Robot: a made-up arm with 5 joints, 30 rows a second.
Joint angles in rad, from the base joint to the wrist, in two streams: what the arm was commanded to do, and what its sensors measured. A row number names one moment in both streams.
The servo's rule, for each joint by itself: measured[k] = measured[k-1] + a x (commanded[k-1-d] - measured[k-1]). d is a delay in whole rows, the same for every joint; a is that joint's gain. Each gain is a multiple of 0.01, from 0.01 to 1. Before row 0 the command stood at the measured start. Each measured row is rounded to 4 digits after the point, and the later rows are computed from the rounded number. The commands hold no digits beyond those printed.
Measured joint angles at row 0:
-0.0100, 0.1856, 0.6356, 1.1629, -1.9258
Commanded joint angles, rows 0 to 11:
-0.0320, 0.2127, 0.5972, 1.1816, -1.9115
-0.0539, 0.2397, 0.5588, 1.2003, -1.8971
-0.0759, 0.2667, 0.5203, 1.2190, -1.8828
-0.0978, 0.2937, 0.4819, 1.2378, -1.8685
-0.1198, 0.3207, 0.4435, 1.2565, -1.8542
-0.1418, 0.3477, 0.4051, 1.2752, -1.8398
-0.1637, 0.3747, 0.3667, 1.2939, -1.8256
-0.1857, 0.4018, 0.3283, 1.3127, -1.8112
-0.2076, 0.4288, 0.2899, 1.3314, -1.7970
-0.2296, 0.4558, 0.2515, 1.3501, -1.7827
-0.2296, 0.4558, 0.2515, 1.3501, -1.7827
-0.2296, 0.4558, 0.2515, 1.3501, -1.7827
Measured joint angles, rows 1 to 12:
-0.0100, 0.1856, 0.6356, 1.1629, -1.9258
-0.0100, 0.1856, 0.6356, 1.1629, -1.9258
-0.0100, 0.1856, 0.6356, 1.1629, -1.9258
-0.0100, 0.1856, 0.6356, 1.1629, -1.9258
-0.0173, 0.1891, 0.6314, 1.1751, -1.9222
-0.0294, 0.1957, 0.6234, 1.1915, -1.9159
-0.0447, 0.2049, 0.6121, 1.2094, -1.9076
-0.0622, 0.2164, 0.5978, 1.2279, -1.8978
-0.0812, 0.2300, 0.5808, 1.2465, -1.8869
-0.1012, 0.2453, 0.5615, 1.2652, -1.8751
-0.1218, 0.2621, 0.5401, 1.2839, -1.8627
-0.1429, 0.2803, 0.5168, 1.3026, -1.8498
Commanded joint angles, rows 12 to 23:
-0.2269, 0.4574, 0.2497, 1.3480, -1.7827
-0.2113, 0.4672, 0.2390, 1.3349, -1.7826
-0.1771, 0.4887, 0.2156, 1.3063, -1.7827
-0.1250, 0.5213, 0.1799, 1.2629, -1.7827
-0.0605, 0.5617, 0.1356, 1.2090, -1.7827
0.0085, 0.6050, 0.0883, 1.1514, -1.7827
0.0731, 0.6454, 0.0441, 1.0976, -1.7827
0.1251, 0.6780, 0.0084, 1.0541, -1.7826
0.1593, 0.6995, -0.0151, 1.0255, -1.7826
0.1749, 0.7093, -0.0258, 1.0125, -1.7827
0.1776, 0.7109, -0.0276, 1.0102, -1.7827
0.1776, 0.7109, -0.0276, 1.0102, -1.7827
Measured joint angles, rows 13 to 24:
-0.1643, 0.2996, 0.4918, 1.3213, -1.8366
-0.1858, 0.3199, 0.4654, 1.3400, -1.8231
-0.2003, 0.3376, 0.4419, 1.3466, -1.8130
-0.2100, 0.3530, 0.4210, 1.3489, -1.8054
-0.2156, 0.3666, 0.4022, 1.3483, -1.7997
-0.2142, 0.3797, 0.3842, 1.3396, -1.7954
-0.2020, 0.3939, 0.3657, 1.3180, -1.7922
-0.1766, 0.4105, 0.3453, 1.2822, -1.7898
-0.1383, 0.4302, 0.3222, 1.2346, -1.7880
-0.0899, 0.4529, 0.2965, 1.1805, -1.7867
-0.0361, 0.4779, 0.2687, 1.1266, -1.7857
0.0171, 0.5039, 0.2401, 1.0795, -1.7849

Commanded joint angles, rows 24 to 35:
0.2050, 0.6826, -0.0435, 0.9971, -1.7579
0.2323, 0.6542, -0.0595, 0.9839, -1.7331
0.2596, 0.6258, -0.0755, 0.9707, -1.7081
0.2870, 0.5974, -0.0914, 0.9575, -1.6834
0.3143, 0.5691, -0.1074, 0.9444, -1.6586
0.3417, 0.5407, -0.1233, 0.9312, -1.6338
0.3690, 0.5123, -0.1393, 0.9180, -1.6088
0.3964, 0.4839, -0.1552, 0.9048, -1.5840
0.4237, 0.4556, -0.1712, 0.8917, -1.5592
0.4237, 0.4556, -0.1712, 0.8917, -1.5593
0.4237, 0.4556, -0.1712, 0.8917, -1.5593
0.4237, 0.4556, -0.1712, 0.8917, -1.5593
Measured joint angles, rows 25 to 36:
0.0640, 0.5293, 0.2120, 1.0444, -1.7843
0.1006, 0.5527, 0.1858, 1.0237, -1.7839
0.1260, 0.5733, 0.1623, 1.0149, -1.7836
0.1430, 0.5912, 0.1414, 1.0118, -1.7834
0.1635, 0.6031, 0.1211, 1.0022, -1.7770
0.1862, 0.6097, 0.1012, 0.9903, -1.7660
0.2104, 0.6118, 0.0818, 0.9776, -1.7515
0.2357, 0.6099, 0.0627, 0.9645, -1.7345
0.2616, 0.6046, 0.0440, 0.9514, -1.7155
0.2880, 0.5963, 0.0256, 0.9383, -1.6951
0.3147, 0.5854, 0.0075, 0.9251, -1.6735
0.3417, 0.5722, -0.0104, 0.9119, -1.6511

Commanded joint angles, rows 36 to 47:
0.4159, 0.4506, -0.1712, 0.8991, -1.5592
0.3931, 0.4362, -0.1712, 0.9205, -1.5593
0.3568, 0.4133, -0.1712, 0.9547, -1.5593
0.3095, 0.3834, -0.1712, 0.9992, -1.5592
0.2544, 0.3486, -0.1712, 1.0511, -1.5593
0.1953, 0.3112, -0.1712, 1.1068, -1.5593
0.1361, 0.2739, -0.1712, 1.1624, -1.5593
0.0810, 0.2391, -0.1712, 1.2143, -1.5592
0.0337, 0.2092, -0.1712, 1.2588, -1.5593
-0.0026, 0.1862, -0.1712, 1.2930, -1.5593
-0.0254, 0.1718, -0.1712, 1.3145, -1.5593
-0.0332, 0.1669, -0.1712, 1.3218, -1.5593
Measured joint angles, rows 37 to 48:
0.3688, 0.5570, -0.0281, 0.8988, -1.6281
0.3869, 0.5438, -0.0438, 0.8942, -1.6109
0.3990, 0.5323, -0.0578, 0.8926, -1.5980
0.4072, 0.5223, -0.0703, 0.8920, -1.5883
0.4101, 0.5130, -0.0814, 0.8966, -1.5810
0.4045, 0.5030, -0.0913, 0.9121, -1.5756
0.3888, 0.4913, -0.1001, 0.9398, -1.5715
0.3626, 0.4773, -0.1079, 0.9784, -1.5684
0.3269, 0.4606, -0.1149, 1.0257, -1.5661
0.2835, 0.4412, -0.1211, 1.0784, -1.5644
0.2349, 0.4195, -0.1266, 1.1330, -1.5631
0.1841, 0.3960, -0.1315, 1.1858, -1.5621

